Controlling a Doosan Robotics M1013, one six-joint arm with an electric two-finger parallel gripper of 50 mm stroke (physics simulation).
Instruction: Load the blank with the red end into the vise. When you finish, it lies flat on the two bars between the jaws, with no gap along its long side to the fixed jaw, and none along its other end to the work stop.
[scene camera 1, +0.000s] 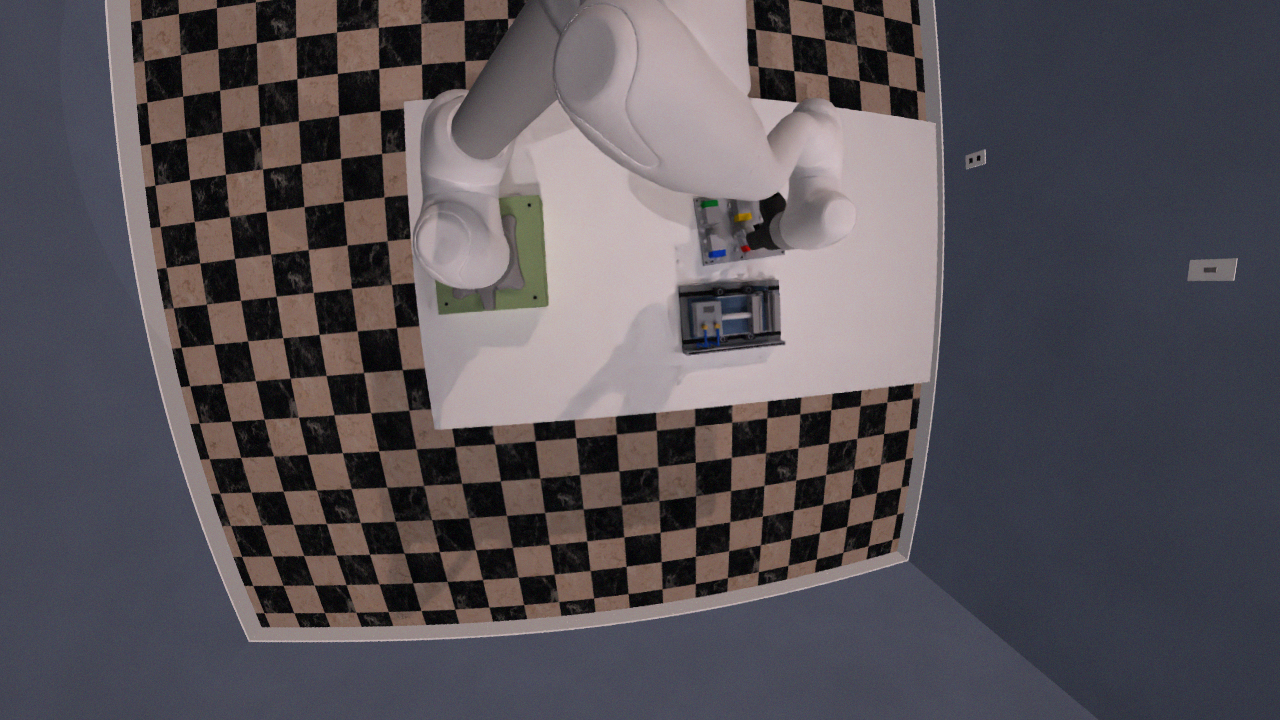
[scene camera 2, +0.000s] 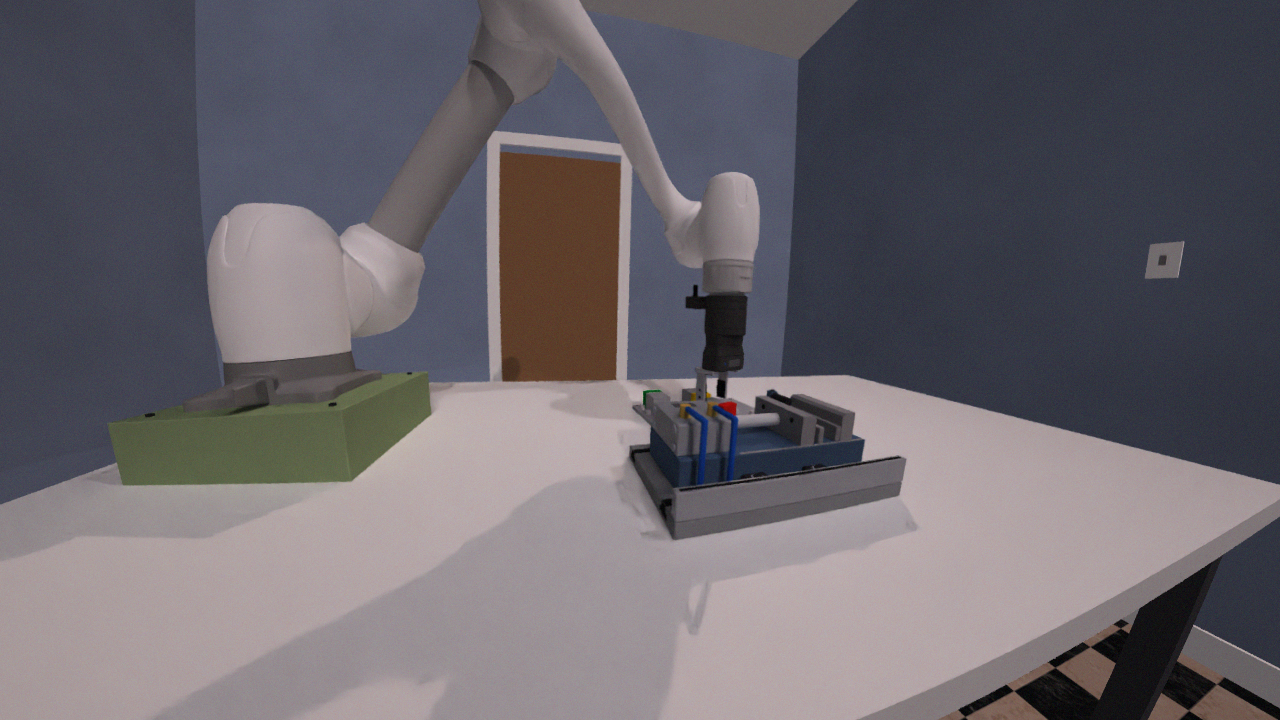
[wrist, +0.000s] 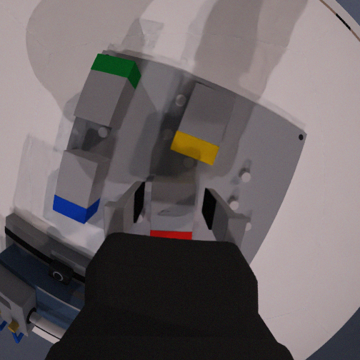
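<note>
The blank with the red end is a grey block on the grey plate. In the wrist view its red end points toward the gripper body, which partly hides it. My gripper is open, pointing down, with one finger on each long side of this blank and a visible gap at each side. Finger height against the blank is hard to tell. The vise stands beside the plate; its jaws are apart, with no blank visible between them.
Blanks with a green end, a blue end and a yellow end stand on the same plate, near small pegs. Blue hoses rise at the vise's left block. A green box is at the table's left.
</note>
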